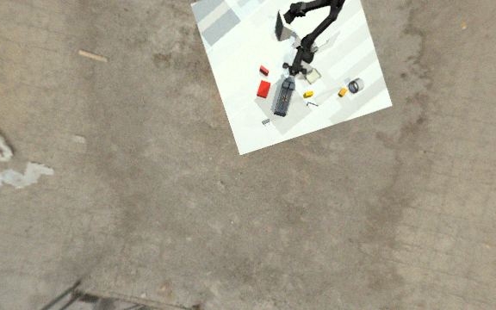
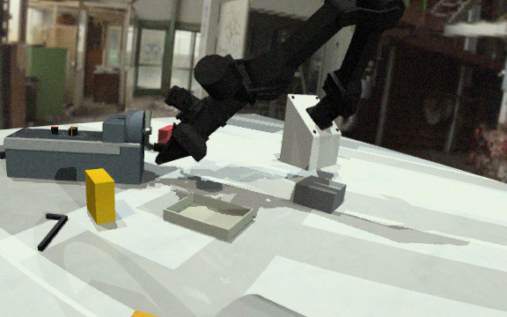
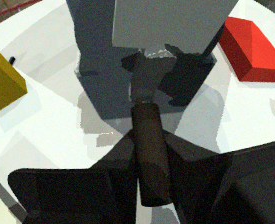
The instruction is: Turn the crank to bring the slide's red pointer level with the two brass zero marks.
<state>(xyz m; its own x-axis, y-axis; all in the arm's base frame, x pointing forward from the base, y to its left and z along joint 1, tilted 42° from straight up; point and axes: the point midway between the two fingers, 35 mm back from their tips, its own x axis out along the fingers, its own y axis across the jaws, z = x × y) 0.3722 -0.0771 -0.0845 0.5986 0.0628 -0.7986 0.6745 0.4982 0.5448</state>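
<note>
Now: the dark crank handle 1 cm behind my gripper tip, 1 cm to the left of it and 3 cm above it. Round my gripper tip: red pointer: 15 cm ahead, 14 cm to the right, 5 cm above; then shallow grey tray: 5 cm ahead, 19 cm to the left, 3 cm below; then yellow block: 17 cm ahead, 8 cm to the left.
</note>
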